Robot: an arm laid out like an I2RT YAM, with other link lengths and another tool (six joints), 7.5 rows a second.
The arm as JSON. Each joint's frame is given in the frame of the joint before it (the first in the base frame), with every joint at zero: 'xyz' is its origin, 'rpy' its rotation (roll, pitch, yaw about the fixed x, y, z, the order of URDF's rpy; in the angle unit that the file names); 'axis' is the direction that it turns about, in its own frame. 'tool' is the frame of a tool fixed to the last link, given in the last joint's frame.
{
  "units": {
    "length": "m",
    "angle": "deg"
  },
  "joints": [
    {
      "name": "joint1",
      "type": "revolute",
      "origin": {
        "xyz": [
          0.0,
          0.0,
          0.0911
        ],
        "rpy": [
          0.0,
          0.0,
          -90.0
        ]
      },
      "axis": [
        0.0,
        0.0,
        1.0
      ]
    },
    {
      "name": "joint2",
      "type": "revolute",
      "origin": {
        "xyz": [
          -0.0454,
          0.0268,
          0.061
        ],
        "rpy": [
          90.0,
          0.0,
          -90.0
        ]
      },
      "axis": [
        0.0,
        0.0,
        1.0
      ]
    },
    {
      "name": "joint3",
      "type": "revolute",
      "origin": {
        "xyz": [
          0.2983,
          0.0,
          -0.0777
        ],
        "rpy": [
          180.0,
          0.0,
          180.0
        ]
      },
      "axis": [
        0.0,
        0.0,
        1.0
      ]
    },
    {
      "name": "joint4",
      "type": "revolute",
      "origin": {
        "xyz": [
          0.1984,
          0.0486,
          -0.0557
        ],
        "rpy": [
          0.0,
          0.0,
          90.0
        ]
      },
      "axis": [
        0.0,
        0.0,
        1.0
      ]
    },
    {
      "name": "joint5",
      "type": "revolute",
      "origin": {
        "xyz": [
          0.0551,
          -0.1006,
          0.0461
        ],
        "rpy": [
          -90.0,
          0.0,
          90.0
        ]
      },
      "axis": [
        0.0,
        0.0,
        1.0
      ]
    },
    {
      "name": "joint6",
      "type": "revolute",
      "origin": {
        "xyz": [
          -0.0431,
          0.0,
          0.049
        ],
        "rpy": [
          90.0,
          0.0,
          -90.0
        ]
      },
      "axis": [
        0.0,
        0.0,
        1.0
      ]
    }
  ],
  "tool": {
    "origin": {
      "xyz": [
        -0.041,
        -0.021,
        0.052
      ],
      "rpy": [
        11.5,
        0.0,
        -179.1
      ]
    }
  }
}
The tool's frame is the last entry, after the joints.
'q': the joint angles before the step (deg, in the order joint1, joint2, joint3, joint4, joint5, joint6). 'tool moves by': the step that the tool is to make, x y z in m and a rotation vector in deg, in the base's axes. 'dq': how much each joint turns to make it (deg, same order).
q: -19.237 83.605 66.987 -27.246 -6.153 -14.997
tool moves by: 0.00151 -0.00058 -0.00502 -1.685 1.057 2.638
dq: -0.279 1.119 0.534 -0.244 -0.734 -3.448
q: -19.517 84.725 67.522 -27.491 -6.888 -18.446
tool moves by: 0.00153 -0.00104 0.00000 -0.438 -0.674 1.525
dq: -0.424 0.414 -0.065 1.064 -1.263 -1.509
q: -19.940 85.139 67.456 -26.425 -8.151 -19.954
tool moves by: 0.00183 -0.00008 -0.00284 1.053 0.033 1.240
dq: -0.371 0.839 -0.044 0.421 -1.835 -0.432
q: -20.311 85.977 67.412 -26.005 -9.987 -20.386
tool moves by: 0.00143 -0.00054 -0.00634 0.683 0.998 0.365
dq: -0.141 0.949 -0.199 -0.053 -0.564 -0.155
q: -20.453 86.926 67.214 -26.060 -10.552 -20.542
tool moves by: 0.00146 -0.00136 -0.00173 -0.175 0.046 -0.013
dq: -0.112 0.395 -0.066 0.443 0.060 -0.200
